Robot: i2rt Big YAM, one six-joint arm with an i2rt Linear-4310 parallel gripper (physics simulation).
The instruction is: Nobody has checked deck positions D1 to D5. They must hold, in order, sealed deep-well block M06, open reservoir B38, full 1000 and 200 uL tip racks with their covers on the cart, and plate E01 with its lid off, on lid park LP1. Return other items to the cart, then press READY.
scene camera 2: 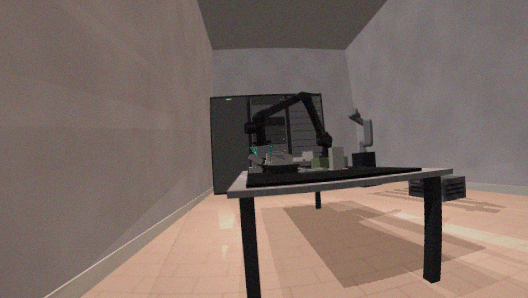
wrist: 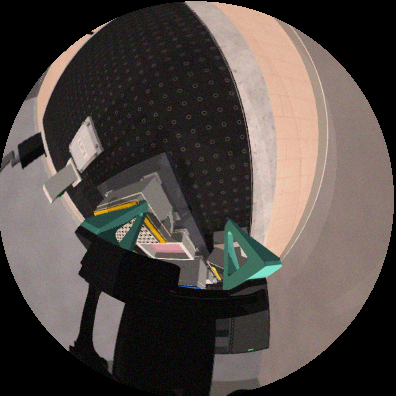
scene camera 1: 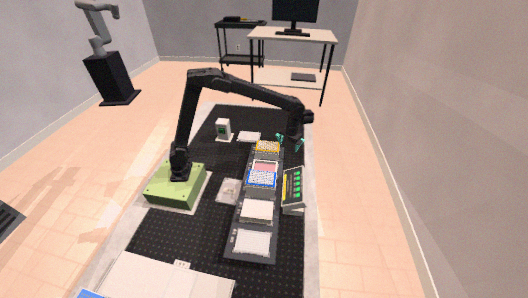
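Pixels of known places: gripper, fingertip midpoint: (scene camera 2: 263, 157) (wrist: 186, 214) (scene camera 1: 288, 148); arm's base, link origin: (scene camera 2: 327, 157) (scene camera 1: 182, 172).
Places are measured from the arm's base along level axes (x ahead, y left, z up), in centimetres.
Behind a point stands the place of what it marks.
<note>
My gripper (scene camera 1: 290, 141) {x 54.5, y 13.3, z 2.6 cm} is open and empty, hovering above the far end of the dark deck rail (scene camera 1: 257, 198) {x 37.3, y -17.9, z 1.4 cm}, just right of the yellow-framed plate (scene camera 1: 267, 145) {x 43.4, y 14.5, z 3.7 cm}. Behind that plate along the rail sit a pink plate (scene camera 1: 265, 165) {x 41.9, y 4.8, z -1.6 cm}, a blue-framed plate (scene camera 1: 262, 177) {x 39.7, y -10.0, z 7.1 cm}, a white covered plate (scene camera 1: 257, 210) {x 37.2, y -22.7, z 1.4 cm} and a white well plate (scene camera 1: 253, 241) {x 35.3, y -34.3, z -1.4 cm}. In the wrist view the teal fingers (wrist: 193, 247) are spread over the yellow plate (wrist: 128, 218) and the pink plate (wrist: 168, 247) {x 41.4, y 1.4, z -1.6 cm}. A clear lid (scene camera 1: 228, 190) {x 23.0, y -6.6, z -6.8 cm} lies on the mat left of the rail. The cart tray (scene camera 1: 164, 278) {x 4.6, y -46.7, z -1.6 cm} is at the near end.
A sign stand with green lights (scene camera 1: 293, 189) {x 52.9, y -14.8, z 4.1 cm} stands right of the rail. A small white box with a green face (scene camera 1: 222, 129) {x 17.0, y 32.0, z 1.9 cm} and a flat white plate (scene camera 1: 248, 136) {x 32.5, y 34.2, z -5.8 cm} sit at the far end. The arm's green base (scene camera 1: 175, 186) {x -1.0, y -8.6, z -0.1 cm} is left.
</note>
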